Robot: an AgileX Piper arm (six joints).
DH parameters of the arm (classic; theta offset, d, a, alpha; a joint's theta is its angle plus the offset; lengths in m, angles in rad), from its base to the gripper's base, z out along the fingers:
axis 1: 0 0.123 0 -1.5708
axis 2: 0.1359 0 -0.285 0
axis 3: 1.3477 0 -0.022 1.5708
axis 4: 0 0.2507 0 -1.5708
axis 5: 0 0 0 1.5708
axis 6: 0 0.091 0 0
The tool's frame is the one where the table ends.
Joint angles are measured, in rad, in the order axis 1, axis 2, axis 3, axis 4, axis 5, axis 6. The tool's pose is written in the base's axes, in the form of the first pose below.
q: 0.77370, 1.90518, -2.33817, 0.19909, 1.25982, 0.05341
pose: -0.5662 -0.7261 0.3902; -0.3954 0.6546 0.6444; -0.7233 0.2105 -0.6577; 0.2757 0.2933 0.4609
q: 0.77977, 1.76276, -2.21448, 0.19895, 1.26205, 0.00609
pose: -0.5196 -0.7582 0.3939; -0.4209 0.6283 0.6543; -0.7435 0.1742 -0.6456; 0.2461 0.2674 0.4816
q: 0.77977, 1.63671, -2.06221, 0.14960, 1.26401, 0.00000
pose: -0.5182 -0.7472 0.4160; -0.4491 0.6517 0.6112; -0.7279 0.1299 -0.6733; 0.2262 0.2418 0.4831
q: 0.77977, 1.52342, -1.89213, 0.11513, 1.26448, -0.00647
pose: -0.5345 -0.7379 0.4120; -0.4889 0.6677 0.5614; -0.6894 0.0987 -0.7176; 0.2086 0.2203 0.4717
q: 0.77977, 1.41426, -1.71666, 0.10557, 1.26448, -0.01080
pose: -0.5606 -0.7338 0.3838; -0.5248 0.6733 0.5208; -0.6405 0.0906 -0.7626; 0.1897 0.2004 0.4541
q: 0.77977, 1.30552, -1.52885, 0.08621, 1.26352, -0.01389
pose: -0.5881 -0.7275 0.3534; -0.5644 0.6822 0.4649; -0.5793 0.0739 -0.8118; 0.1710 0.1796 0.4293
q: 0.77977, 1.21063, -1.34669, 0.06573, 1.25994, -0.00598
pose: -0.6220 -0.7157 0.3177; -0.5952 0.6958 0.4021; -0.5088 0.0610 -0.8587; 0.1542 0.1605 0.3997
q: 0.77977, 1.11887, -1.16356, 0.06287, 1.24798, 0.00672
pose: -0.6576 -0.7032 0.2702; -0.6128 0.7080 0.3510; -0.4381 0.0652 -0.8965; 0.1363 0.1424 0.3671
